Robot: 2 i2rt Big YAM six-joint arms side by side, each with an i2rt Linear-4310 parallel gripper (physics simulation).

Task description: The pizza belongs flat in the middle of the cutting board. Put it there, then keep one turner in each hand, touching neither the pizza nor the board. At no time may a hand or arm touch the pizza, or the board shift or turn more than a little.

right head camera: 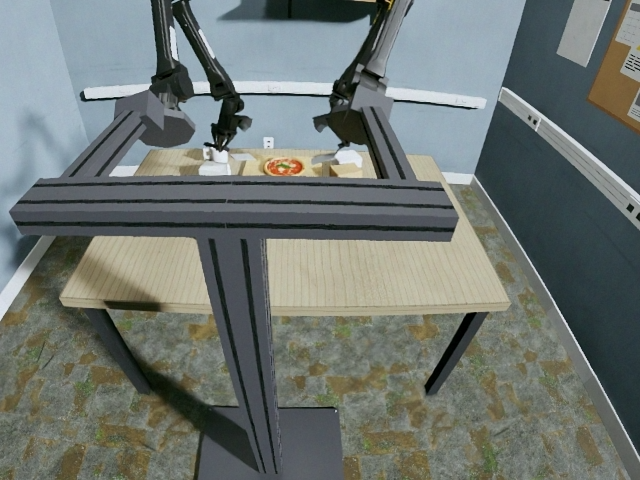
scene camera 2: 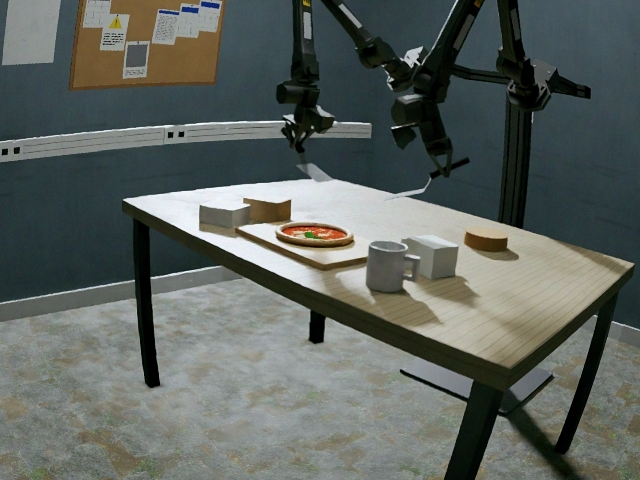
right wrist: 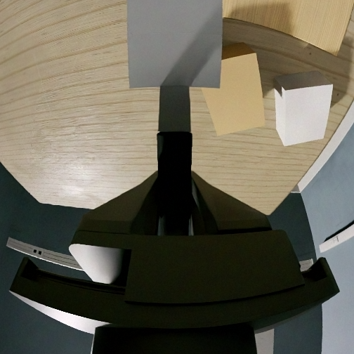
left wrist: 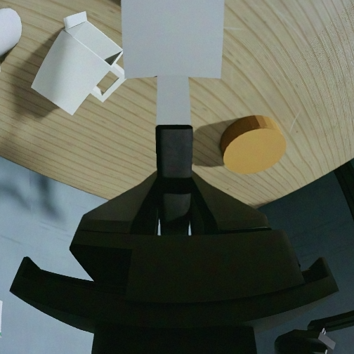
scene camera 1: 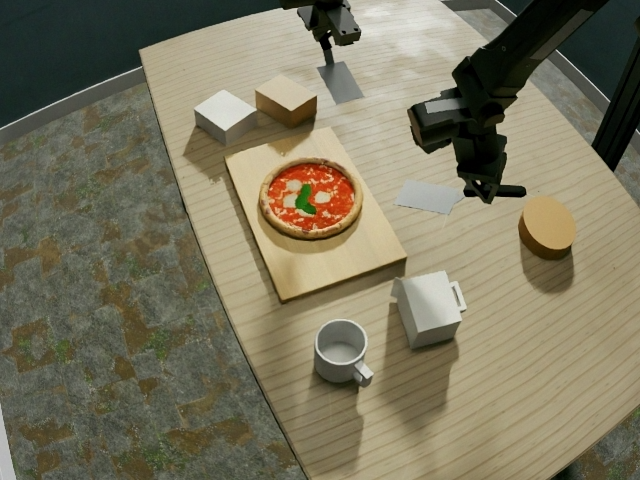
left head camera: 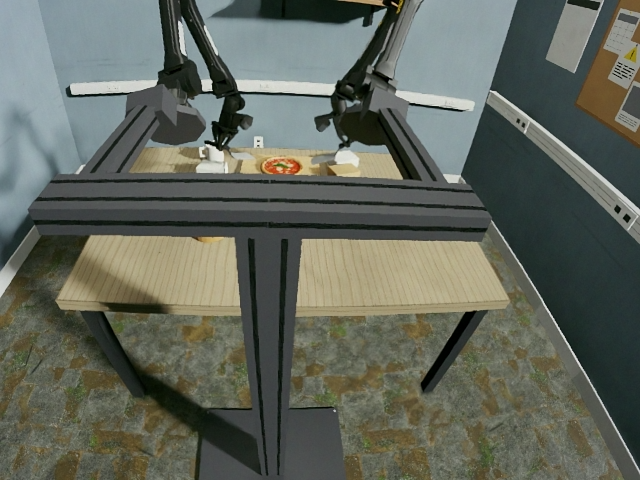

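Observation:
The pizza (scene camera 1: 311,198) (scene camera 2: 315,233) (left head camera: 281,165) lies flat near the middle of the wooden cutting board (scene camera 1: 336,268) (scene camera 2: 315,256), all within its edges. My left gripper (scene camera 1: 486,192) (scene camera 2: 443,173) is shut on the handle of a turner, whose pale blade (scene camera 1: 428,196) (scene camera 2: 408,194) (left wrist: 172,37) hangs over the table, apart from board and pizza. My right gripper (scene camera 1: 325,41) (scene camera 2: 299,147) is shut on the handle of the other turner, whose grey blade (scene camera 1: 340,82) (scene camera 2: 314,172) (right wrist: 175,45) hangs in the air beyond the tan block, apart from both.
A tan block (scene camera 1: 285,100) (right wrist: 235,92) and a white block (scene camera 1: 225,116) (right wrist: 304,110) stand by one end of the board. A white pitcher (scene camera 1: 430,310) (left wrist: 77,65) and a grey mug (scene camera 1: 341,351) stand by the other end. A round orange-brown block (scene camera 1: 546,227) (left wrist: 254,145) stands near my left gripper.

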